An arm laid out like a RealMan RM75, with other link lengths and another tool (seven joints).
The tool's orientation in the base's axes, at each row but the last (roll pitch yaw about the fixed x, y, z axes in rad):
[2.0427 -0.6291 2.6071]
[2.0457 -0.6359 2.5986]
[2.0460 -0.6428 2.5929]
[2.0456 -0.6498 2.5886]
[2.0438 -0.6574 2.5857]
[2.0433 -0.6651 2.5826]
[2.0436 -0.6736 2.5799]
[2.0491 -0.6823 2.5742]
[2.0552 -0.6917 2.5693]
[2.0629 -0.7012 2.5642]
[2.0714 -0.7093 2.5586]
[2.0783 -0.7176 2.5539]
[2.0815 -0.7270 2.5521]
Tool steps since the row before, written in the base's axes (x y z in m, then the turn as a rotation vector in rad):
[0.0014 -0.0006 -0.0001 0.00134 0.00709 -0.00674]
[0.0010 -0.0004 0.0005 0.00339 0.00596 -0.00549]
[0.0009 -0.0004 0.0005 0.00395 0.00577 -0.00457]
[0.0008 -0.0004 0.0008 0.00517 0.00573 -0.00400]
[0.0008 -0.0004 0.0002 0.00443 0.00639 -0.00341]
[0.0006 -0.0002 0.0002 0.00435 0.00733 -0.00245]
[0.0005 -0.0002 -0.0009 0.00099 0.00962 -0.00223]
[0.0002 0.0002 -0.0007 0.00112 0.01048 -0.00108]
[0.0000 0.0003 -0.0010 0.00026 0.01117 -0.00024]
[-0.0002 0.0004 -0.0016 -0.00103 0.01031 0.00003]
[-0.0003 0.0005 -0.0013 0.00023 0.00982 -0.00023]
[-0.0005 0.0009 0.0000 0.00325 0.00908 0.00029]
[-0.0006 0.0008 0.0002 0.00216 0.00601 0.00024]
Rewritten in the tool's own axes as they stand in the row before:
[-0.0013 0.0008 -0.0002 -0.00198 -0.00306 0.00918]
[-0.0006 0.0010 -0.0003 -0.00312 -0.00089 0.00816]
[-0.0005 0.0009 -0.0003 -0.00303 0.00013 0.00778]
[-0.0002 0.0011 -0.0005 -0.00353 0.00139 0.00782]
[-0.0006 0.0007 -0.0002 -0.00239 0.00135 0.00803]
[-0.0004 0.0005 -0.0001 -0.00136 0.00205 0.00852]
[-0.0010 -0.0003 0.0003 0.00196 0.00002 0.00973]
[-0.0005 -0.0003 0.0005 0.00296 0.00098 0.01013]
[-0.0005 -0.0007 0.0006 0.00434 0.00098 0.01025]
[-0.0007 -0.0012 0.0009 0.00498 0.00015 0.00909]
[-0.0004 -0.0010 0.0009 0.00381 0.00086 0.00902]
[0.0007 -0.0003 0.0007 0.00195 0.00340 0.00882]
[0.0008 -0.0003 0.0005 0.00131 0.00229 0.00582]

